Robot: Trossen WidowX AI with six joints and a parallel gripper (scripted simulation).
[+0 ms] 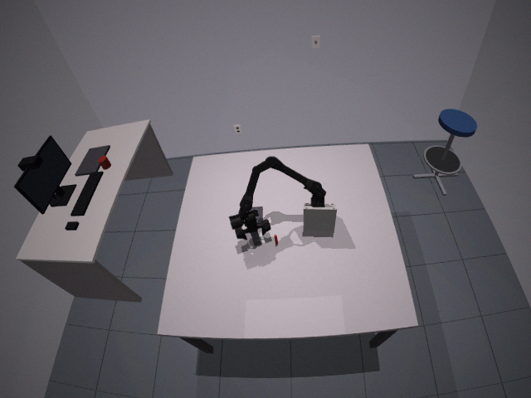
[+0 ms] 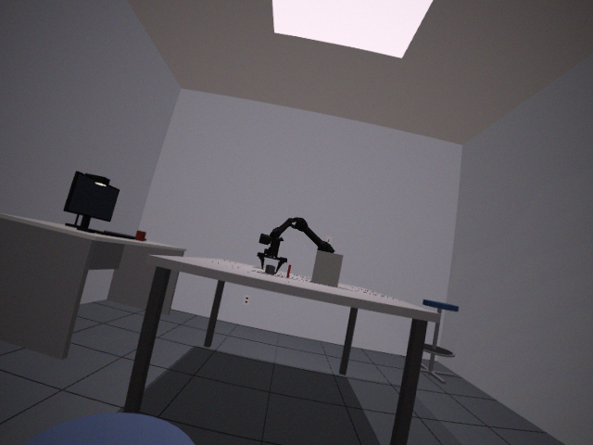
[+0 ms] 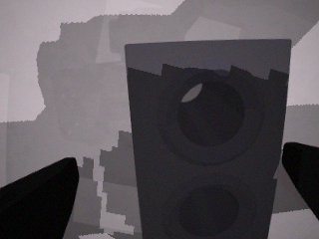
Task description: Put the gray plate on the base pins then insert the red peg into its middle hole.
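Right now the red peg is 12 cm behind my gripper tip, 4 cm to the left of it and 2 cm above it. Also, from my gripper tip: gray plate (2 cm above).
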